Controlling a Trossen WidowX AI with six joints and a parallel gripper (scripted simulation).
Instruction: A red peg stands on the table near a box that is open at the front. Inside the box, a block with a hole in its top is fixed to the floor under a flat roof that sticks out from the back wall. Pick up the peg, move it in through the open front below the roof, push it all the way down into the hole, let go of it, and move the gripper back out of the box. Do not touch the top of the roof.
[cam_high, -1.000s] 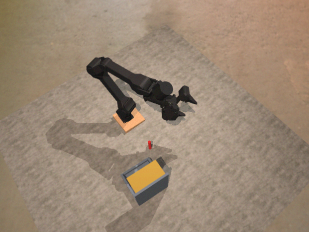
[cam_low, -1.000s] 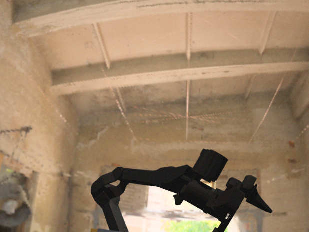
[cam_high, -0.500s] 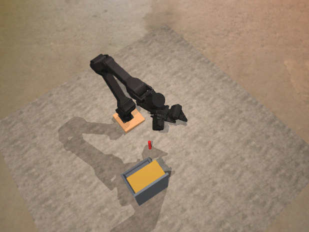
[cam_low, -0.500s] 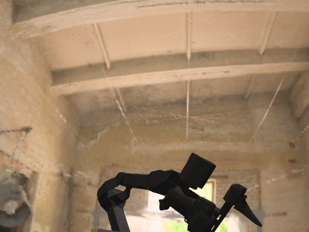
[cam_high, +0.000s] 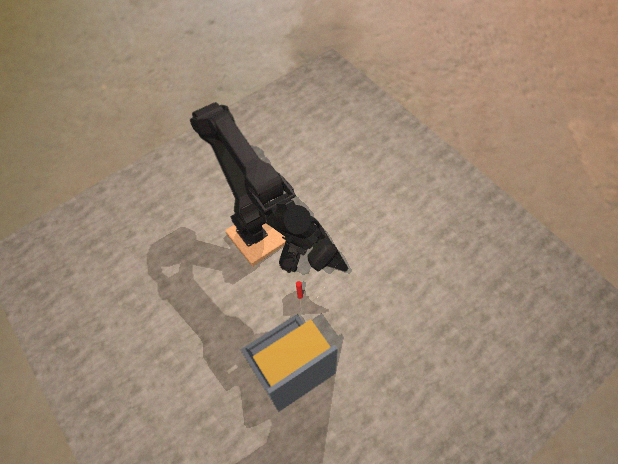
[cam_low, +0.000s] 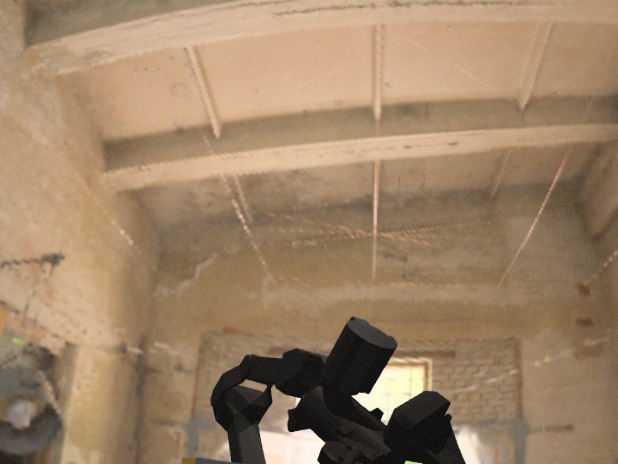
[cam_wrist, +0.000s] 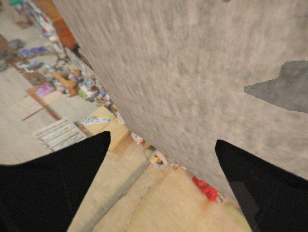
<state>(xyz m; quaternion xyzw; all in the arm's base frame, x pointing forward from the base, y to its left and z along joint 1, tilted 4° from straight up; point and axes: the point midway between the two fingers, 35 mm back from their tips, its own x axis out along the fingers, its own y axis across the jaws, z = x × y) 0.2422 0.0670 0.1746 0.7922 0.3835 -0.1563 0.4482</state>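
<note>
The red peg lies 5 cm behind my gripper tip, 9 cm to the right of it and 12 cm below it. Also, from my gripper tip: orange roof 12 cm ahead, 22 cm to the right, 4 cm above.
</note>
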